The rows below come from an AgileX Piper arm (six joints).
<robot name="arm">
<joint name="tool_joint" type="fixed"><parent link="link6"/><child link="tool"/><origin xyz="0 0 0"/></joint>
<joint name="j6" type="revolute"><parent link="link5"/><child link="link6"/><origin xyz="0 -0.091 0" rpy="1.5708 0 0"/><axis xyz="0 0 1"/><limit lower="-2.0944" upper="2.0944"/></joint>
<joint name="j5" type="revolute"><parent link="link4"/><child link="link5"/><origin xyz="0 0 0" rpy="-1.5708 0 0"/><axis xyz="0 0 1"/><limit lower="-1.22" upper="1.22"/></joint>
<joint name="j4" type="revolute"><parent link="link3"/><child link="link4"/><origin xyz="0.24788 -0.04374 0" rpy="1.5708 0 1.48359"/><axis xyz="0 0 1"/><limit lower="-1.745" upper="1.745"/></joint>
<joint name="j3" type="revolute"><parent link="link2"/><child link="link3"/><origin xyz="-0.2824 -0.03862 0"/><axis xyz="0 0 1"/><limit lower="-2.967" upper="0"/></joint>
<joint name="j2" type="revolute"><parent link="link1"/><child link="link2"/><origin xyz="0 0 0" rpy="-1.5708 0 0"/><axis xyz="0 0 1"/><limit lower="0" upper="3.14"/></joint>
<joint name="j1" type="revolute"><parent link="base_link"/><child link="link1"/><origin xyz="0 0 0.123"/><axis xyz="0 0 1"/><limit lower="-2.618" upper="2.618"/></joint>
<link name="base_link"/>
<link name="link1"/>
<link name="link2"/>
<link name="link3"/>
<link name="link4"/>
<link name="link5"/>
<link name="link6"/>
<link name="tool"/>
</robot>
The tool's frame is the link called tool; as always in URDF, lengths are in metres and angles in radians.
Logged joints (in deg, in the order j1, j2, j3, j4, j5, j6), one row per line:
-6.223, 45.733, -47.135, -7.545, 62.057, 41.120
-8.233, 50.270, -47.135, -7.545, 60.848, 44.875
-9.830, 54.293, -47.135, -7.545, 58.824, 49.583
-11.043, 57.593, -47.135, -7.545, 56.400, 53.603
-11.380, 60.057, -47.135, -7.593, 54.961, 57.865
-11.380, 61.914, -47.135, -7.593, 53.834, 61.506
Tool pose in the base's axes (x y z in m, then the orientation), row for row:
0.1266, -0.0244, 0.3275, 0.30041, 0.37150, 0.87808, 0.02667
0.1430, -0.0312, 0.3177, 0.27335, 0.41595, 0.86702, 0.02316
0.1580, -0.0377, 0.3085, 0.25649, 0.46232, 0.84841, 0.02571
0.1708, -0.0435, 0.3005, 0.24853, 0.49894, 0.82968, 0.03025
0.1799, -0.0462, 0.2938, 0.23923, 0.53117, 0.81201, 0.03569
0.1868, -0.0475, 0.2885, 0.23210, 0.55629, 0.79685, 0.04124
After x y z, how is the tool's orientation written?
As a quaternion, w x y z.
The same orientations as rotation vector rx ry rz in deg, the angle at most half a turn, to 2 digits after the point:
56.49, 133.52, 4.06
64.12, 133.65, 3.57
71.88, 131.91, 4.00
77.89, 129.53, 4.72
83.33, 127.38, 5.60
87.59, 125.47, 6.49

